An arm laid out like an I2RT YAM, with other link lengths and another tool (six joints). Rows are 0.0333 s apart.
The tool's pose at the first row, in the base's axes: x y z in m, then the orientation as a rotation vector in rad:
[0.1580 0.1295 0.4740 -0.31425 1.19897 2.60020]
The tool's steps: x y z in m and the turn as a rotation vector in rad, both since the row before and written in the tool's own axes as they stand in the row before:
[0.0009 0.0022 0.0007 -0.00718 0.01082 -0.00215]
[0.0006 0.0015 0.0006 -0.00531 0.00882 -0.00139]
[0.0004 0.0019 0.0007 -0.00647 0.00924 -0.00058]
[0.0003 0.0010 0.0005 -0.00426 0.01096 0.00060]
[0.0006 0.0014 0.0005 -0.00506 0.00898 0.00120]
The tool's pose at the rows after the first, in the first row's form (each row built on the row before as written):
[0.1564 0.1288 0.4757 -0.33127 1.19244 2.60480]
[0.1553 0.1284 0.4770 -0.34487 1.18793 2.60842]
[0.1542 0.1278 0.4787 -0.35887 1.18244 2.61351]
[0.1535 0.1276 0.4796 -0.37420 1.18081 2.61824]
[0.1524 0.1271 0.4807 -0.38674 1.17780 2.62375]

